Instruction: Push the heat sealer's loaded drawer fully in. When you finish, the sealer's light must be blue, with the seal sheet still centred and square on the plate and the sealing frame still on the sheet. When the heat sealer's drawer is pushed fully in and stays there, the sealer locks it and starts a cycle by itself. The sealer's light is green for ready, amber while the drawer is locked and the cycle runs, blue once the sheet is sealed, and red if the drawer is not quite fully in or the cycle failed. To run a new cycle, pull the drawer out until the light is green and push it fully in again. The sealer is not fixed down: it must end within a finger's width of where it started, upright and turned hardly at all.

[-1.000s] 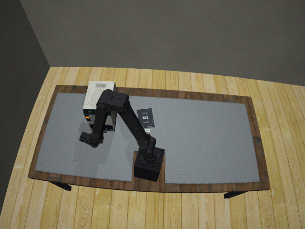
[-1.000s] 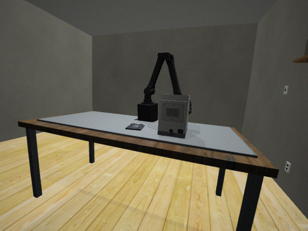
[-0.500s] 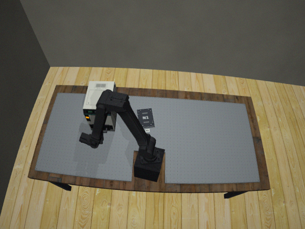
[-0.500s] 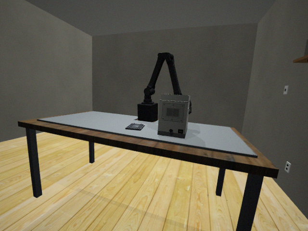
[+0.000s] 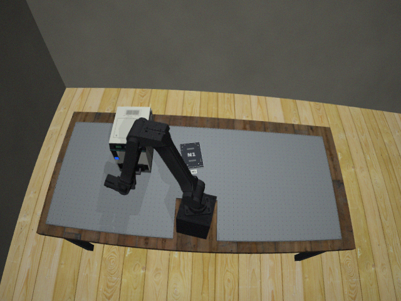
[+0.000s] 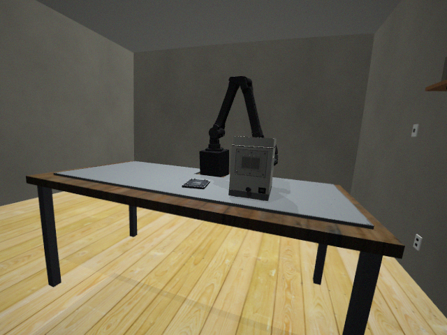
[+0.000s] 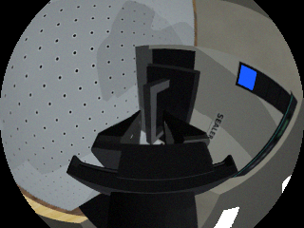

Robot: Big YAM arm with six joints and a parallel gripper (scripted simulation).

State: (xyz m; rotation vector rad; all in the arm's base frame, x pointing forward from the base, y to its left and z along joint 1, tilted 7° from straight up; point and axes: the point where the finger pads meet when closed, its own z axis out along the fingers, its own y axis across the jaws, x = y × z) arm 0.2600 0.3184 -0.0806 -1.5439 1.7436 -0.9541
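The sealer drawer is 100 mm ahead of my hand, 10 mm to the right of it and 10 mm below it.
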